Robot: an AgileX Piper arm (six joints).
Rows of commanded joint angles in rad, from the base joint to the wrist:
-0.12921, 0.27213, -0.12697, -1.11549, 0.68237, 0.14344
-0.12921, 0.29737, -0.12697, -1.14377, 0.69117, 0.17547
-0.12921, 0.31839, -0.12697, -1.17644, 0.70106, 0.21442
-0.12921, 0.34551, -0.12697, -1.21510, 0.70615, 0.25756
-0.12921, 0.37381, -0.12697, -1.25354, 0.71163, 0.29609
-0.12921, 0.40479, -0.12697, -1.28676, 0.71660, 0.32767
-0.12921, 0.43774, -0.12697, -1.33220, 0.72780, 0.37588
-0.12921, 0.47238, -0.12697, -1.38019, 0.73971, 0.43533
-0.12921, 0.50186, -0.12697, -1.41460, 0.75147, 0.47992
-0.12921, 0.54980, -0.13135, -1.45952, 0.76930, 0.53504
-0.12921, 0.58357, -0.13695, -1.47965, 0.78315, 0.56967
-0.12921, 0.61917, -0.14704, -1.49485, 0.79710, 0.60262
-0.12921, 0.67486, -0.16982, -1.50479, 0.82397, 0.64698
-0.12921, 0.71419, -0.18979, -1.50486, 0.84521, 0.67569
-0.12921, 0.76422, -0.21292, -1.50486, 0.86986, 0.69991
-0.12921, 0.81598, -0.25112, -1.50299, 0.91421, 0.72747
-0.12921, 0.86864, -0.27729, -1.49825, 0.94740, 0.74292
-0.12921, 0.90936, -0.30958, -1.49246, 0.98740, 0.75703
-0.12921, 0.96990, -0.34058, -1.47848, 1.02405, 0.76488
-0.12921, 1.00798, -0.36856, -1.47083, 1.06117, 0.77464
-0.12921, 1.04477, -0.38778, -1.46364, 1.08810, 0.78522
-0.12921, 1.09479, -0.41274, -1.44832, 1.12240, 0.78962
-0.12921, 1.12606, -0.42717, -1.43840, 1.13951, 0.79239
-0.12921, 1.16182, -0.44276, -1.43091, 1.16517, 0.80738
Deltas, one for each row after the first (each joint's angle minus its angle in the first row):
0.00000, 0.02524, 0.00000, -0.02828, 0.00880, 0.03203
0.00000, 0.04626, 0.00000, -0.06095, 0.01869, 0.07098
0.00000, 0.07338, 0.00000, -0.09961, 0.02378, 0.11412
0.00000, 0.10168, 0.00000, -0.13805, 0.02926, 0.15265
0.00000, 0.13266, 0.00000, -0.17127, 0.03423, 0.18423
0.00000, 0.16561, 0.00000, -0.21671, 0.04543, 0.23244
0.00000, 0.20025, 0.00000, -0.26470, 0.05734, 0.29189
0.00000, 0.22973, 0.00000, -0.29911, 0.06910, 0.33648
0.00000, 0.27767, -0.00438, -0.34403, 0.08693, 0.39160
0.00000, 0.31144, -0.00998, -0.36416, 0.10078, 0.42623
0.00000, 0.34704, -0.02007, -0.37936, 0.11473, 0.45918
0.00000, 0.40273, -0.04285, -0.38930, 0.14160, 0.50354
0.00000, 0.44206, -0.06282, -0.38937, 0.16284, 0.53225
0.00000, 0.49209, -0.08595, -0.38937, 0.18749, 0.55647
0.00000, 0.54385, -0.12415, -0.38750, 0.23184, 0.58403
0.00000, 0.59651, -0.15032, -0.38276, 0.26503, 0.59948
0.00000, 0.63723, -0.18261, -0.37697, 0.30503, 0.61359
0.00000, 0.69777, -0.21361, -0.36299, 0.34168, 0.62144
0.00000, 0.73585, -0.24159, -0.35534, 0.37880, 0.63120
0.00000, 0.77264, -0.26081, -0.34815, 0.40573, 0.64178
0.00000, 0.82266, -0.28577, -0.33283, 0.44003, 0.64618
0.00000, 0.85393, -0.30020, -0.32291, 0.45714, 0.64895
0.00000, 0.88969, -0.31579, -0.31542, 0.48280, 0.66394

